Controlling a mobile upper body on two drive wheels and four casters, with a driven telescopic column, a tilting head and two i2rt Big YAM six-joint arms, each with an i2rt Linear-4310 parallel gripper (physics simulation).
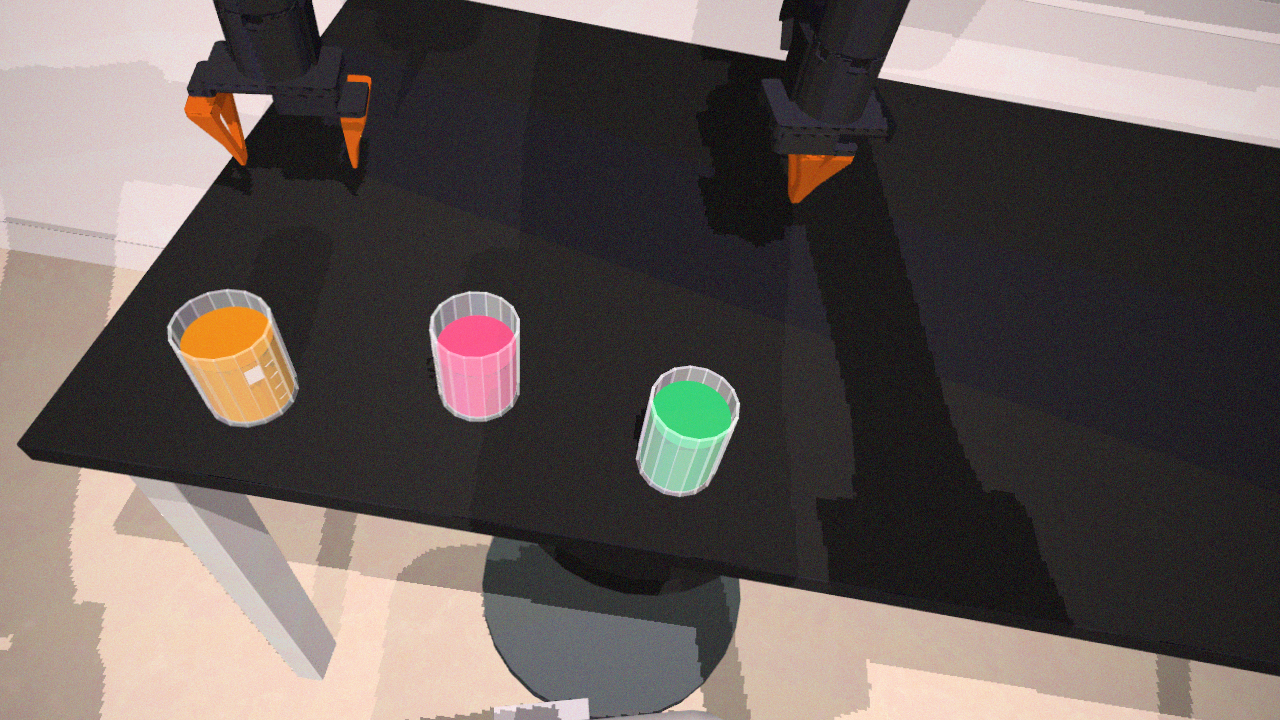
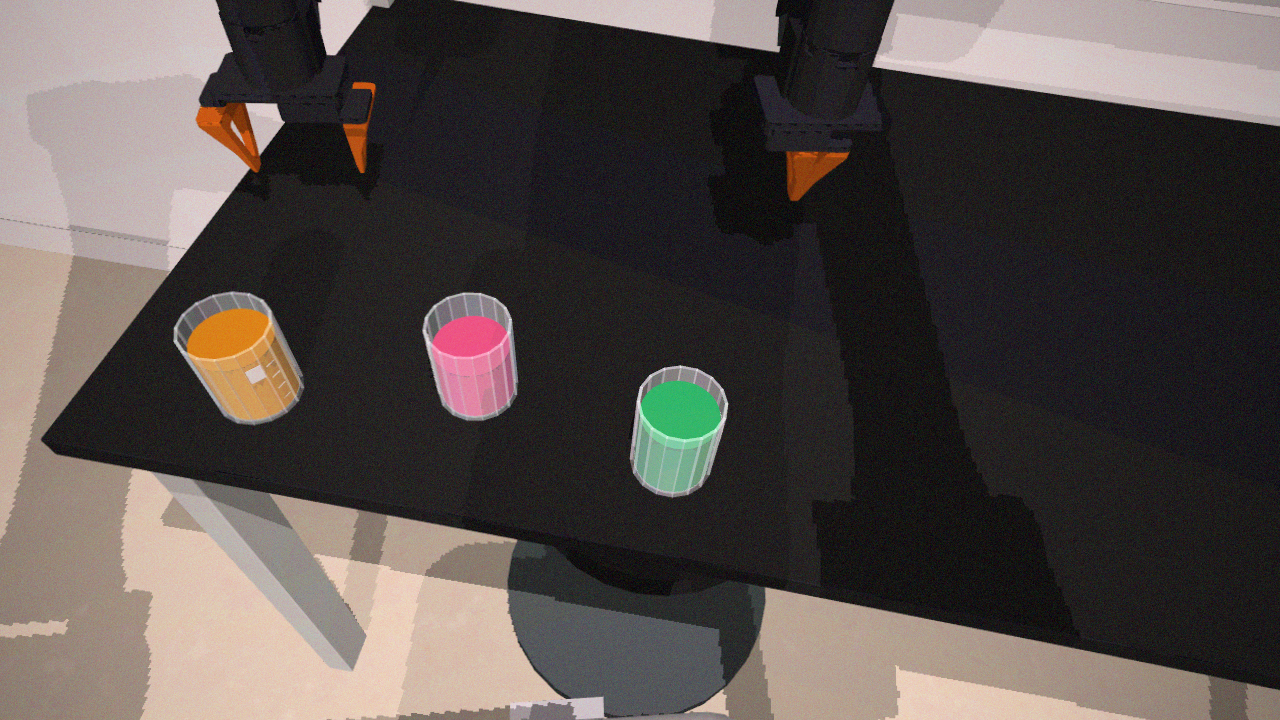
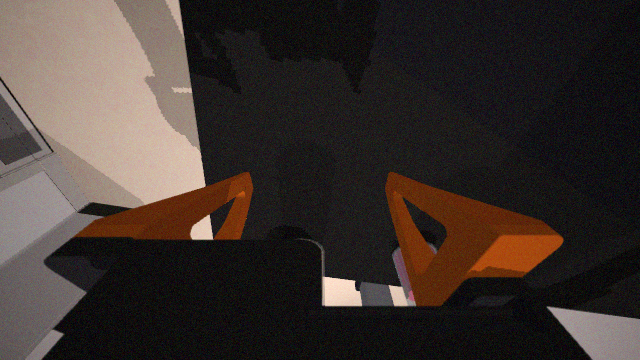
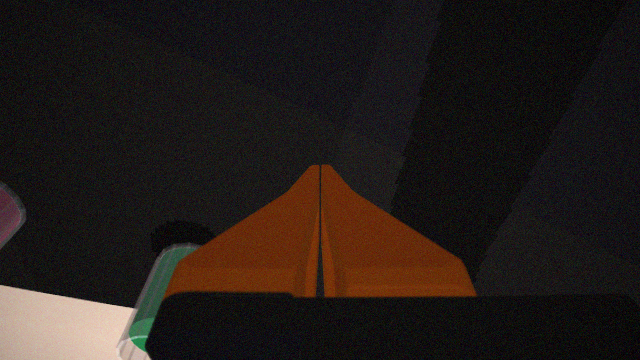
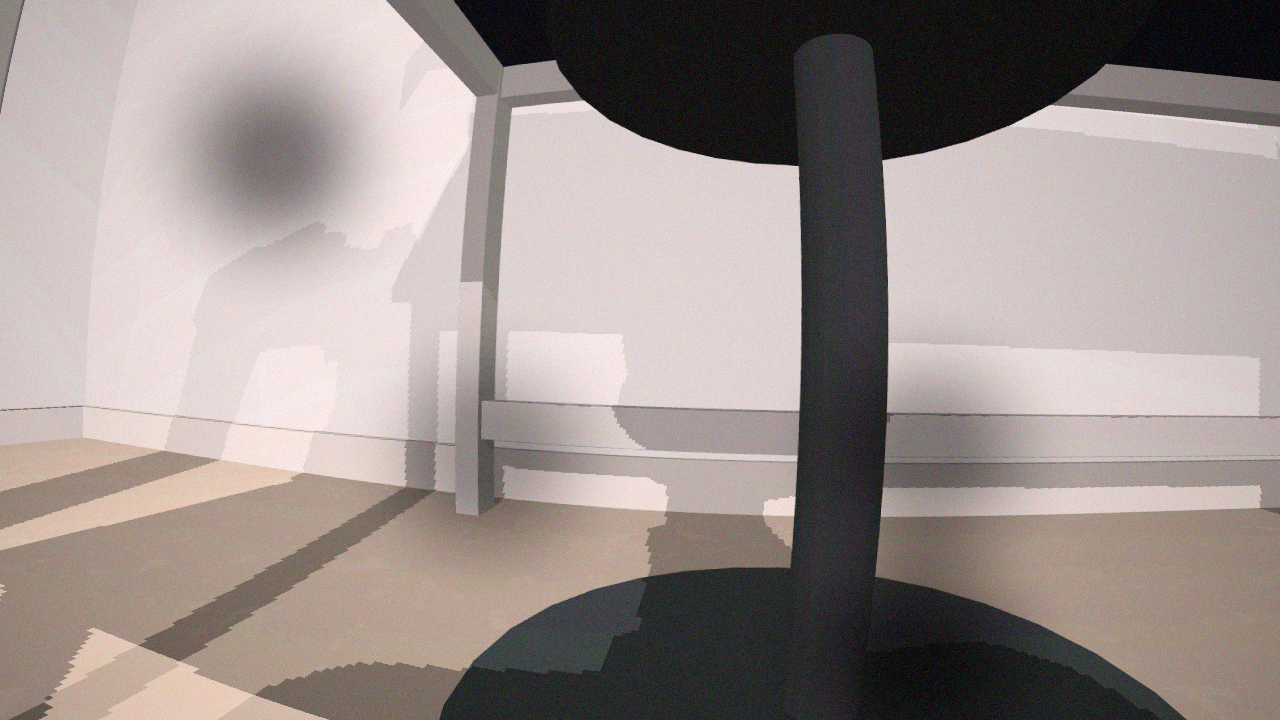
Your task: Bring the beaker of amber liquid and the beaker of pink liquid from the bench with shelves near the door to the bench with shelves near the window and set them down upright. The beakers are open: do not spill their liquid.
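Observation:
The beaker of amber liquid (image 1: 237, 367) (image 2: 243, 362) stands upright on the black bench top (image 1: 375, 474) (image 2: 384, 465), near its left end. The beaker of pink liquid (image 1: 477, 367) (image 2: 474, 367) (image 3: 403, 272) (image 4: 7, 212) stands upright to the right of it. My left gripper (image 1: 299, 166) (image 2: 310, 171) (image 3: 319, 179) is open and empty, above the bench and beyond the amber beaker. My right gripper (image 1: 794, 201) (image 2: 794, 197) (image 4: 320, 180) is shut and empty, above the bench, beyond and to the right of the pink beaker.
A beaker of green liquid (image 1: 687, 434) (image 2: 678, 434) (image 4: 160, 295) stands right of the pink one, nearer the front edge. A round stool (image 1: 608, 644) (image 2: 635, 644) (image 5: 841, 313) is under the bench front. A grey bench leg (image 1: 241, 573) (image 2: 268, 573) (image 5: 474, 358) stands at the left.

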